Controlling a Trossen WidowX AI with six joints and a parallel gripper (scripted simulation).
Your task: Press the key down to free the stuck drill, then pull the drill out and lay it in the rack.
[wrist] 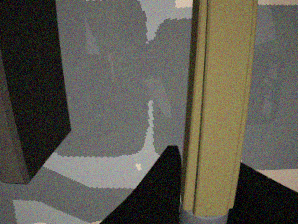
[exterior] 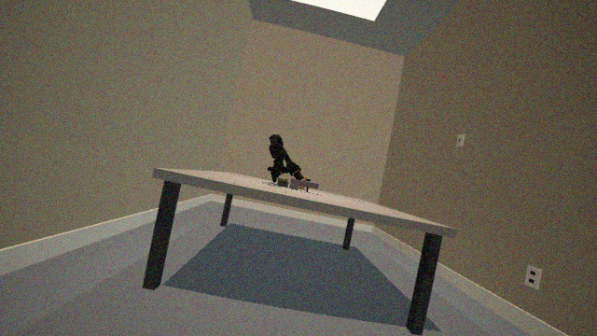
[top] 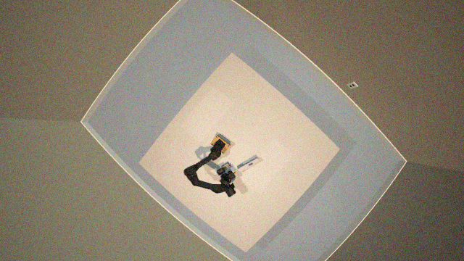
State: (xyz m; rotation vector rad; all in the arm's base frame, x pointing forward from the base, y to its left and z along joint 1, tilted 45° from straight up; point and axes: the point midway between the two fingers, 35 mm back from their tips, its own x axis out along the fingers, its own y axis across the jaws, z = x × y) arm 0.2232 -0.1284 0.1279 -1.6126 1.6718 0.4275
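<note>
Right now my gripper tip is 40 mm to the right of the olive-yellow drill, 30 mm below it and 10 mm short of it. From my gripper tip the other things lie so: grey rack (60 mm to the left, 60 mm behind, 10 mm above).
</note>
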